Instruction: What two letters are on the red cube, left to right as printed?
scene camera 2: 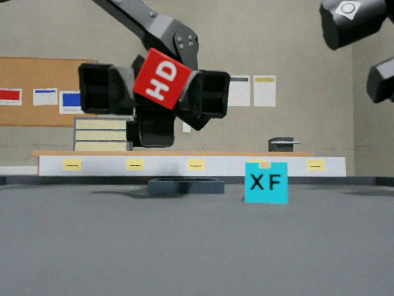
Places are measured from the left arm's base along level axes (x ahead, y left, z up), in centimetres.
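Pixels of known places: left gripper, fingertip midpoint: [157, 104].
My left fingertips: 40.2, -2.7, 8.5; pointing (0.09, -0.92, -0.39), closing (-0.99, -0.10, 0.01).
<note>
For each thing: its top centre in the pictures, then the offset to it from my left fingertips, as dx, dy, dz. "spot": a spot on its surface instead. Level surfaces: height alone.
- red cube at its top centre: [161, 45] +0.3, +1.2, +6.7
- cyan cube at its top centre: [266, 162] +12.7, +4.6, -5.9
- grey table at its surface level: dz -10.5
- low dark tray at a spot on its surface: [212, 188] spot: +7.0, +13.3, -9.6
The red cube [150, 75] is held in the air, tilted. The face turned to the camera bears white letters, turned so that they run from lower left up to upper right: H, then D, reading HD. My left gripper [162, 80] points toward the camera and is shut on the red cube, with its black finger parts on both sides of it. My right arm [345, 27] shows in part at the upper right edge; its gripper, partly cut off there, is open and apart from the cube.
A cyan cube [266, 195] with black letters XF stands upright on the grey table [200, 240], right of centre. A low dark tray [212, 188] lies below and behind the held cube. A bench [110, 165] with a drawer unit [101, 135] stands in the background.
</note>
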